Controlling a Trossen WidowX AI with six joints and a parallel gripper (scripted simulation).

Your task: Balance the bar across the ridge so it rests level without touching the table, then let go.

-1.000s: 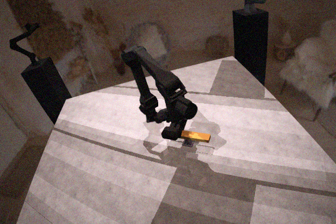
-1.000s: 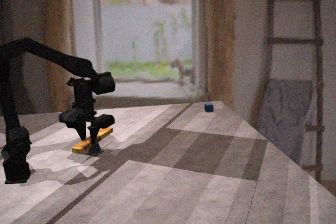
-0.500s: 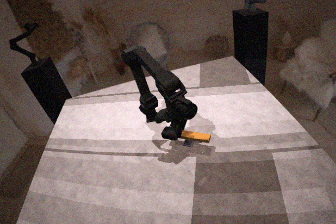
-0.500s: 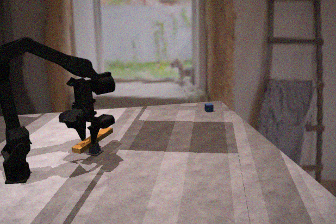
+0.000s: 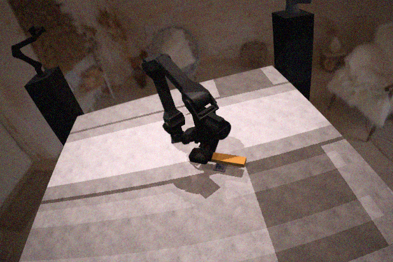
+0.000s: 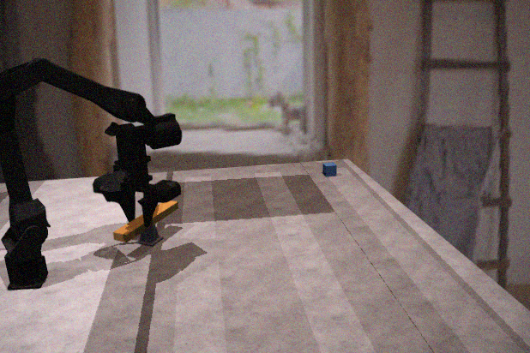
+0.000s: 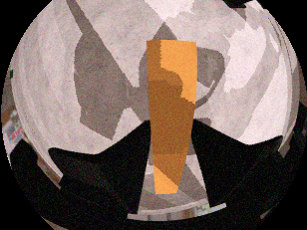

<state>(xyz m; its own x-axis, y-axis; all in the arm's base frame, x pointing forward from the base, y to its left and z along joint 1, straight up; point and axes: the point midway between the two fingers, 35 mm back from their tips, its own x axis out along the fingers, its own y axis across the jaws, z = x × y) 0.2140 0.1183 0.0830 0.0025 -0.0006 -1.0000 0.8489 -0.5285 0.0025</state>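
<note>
My gripper tip is 30 mm to the right of the bar and 20 mm short of it. The rest, counted from my gripper tip: blue cube 530 mm ahead, 380 mm to the left, 30 mm below.
</note>
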